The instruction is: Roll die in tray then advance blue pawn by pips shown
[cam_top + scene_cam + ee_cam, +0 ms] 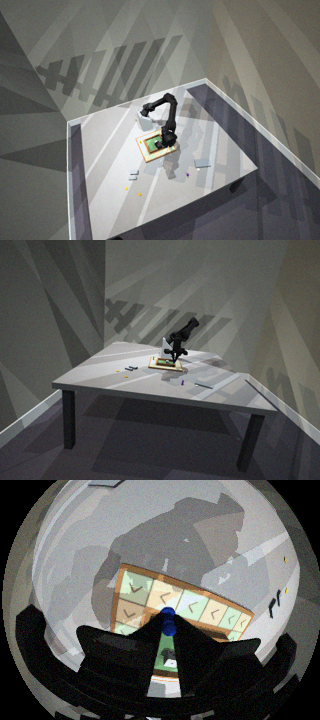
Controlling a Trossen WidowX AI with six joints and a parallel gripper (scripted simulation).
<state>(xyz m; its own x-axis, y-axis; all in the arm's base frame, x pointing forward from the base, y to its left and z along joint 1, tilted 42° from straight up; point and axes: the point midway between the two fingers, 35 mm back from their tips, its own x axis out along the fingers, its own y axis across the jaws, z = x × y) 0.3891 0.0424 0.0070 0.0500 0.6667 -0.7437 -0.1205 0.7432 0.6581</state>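
My gripper tip is 12 cm past the white die, 4 cm to the left of it and 4 cm above it. Also, from my gripper tip: blue pawn: 1 cm above; then yellow pawn: 19 cm behind, 17 cm to the right, 4 cm below; then green tray: 12 cm behind, 6 cm to the right, 6 cm below.
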